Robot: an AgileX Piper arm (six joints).
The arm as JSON. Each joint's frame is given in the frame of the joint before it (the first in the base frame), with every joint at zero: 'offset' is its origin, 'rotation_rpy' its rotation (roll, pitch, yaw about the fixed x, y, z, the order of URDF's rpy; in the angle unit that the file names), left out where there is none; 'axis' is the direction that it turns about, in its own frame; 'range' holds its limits. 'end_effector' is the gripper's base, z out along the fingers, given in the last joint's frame.
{
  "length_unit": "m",
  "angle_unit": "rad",
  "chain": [
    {
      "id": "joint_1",
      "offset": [
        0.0,
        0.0,
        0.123
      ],
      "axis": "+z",
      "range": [
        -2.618,
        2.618
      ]
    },
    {
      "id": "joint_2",
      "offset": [
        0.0,
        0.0,
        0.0
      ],
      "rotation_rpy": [
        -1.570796,
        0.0,
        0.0
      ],
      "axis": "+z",
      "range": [
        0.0,
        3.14
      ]
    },
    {
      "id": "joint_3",
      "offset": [
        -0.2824,
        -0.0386,
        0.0
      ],
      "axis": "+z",
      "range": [
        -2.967,
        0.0
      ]
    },
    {
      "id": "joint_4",
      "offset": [
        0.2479,
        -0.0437,
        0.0
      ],
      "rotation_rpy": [
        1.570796,
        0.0,
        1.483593
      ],
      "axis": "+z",
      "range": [
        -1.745,
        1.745
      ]
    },
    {
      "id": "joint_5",
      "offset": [
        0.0,
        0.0,
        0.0
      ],
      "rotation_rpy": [
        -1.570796,
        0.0,
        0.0
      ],
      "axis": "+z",
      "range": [
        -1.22,
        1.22
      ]
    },
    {
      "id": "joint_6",
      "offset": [
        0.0,
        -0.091,
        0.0
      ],
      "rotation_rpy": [
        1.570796,
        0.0,
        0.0
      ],
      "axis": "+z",
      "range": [
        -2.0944,
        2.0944
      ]
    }
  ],
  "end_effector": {
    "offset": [
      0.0,
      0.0,
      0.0
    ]
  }
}
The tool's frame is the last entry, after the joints.
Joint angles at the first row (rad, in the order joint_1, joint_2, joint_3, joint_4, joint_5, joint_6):
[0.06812, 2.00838, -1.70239, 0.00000, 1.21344, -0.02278]
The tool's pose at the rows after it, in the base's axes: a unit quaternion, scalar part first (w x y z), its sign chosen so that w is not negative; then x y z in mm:
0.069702 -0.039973 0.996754 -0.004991 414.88 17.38 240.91
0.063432 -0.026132 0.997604 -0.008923 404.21 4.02 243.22
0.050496 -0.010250 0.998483 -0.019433 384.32 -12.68 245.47
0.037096 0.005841 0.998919 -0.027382 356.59 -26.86 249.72
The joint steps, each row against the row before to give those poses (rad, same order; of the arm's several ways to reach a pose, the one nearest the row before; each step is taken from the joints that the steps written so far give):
[-0.02395, -0.00691, 0.00478, -0.01123, 0.00124, -0.01003]
[-0.03057, -0.03883, 0.05209, -0.00608, -0.00093, -0.00096]
[-0.03824, -0.06563, 0.09144, -0.02035, -0.00083, -0.00001]
[-0.03771, -0.09044, 0.11482, -0.01619, 0.00099, 0.00001]

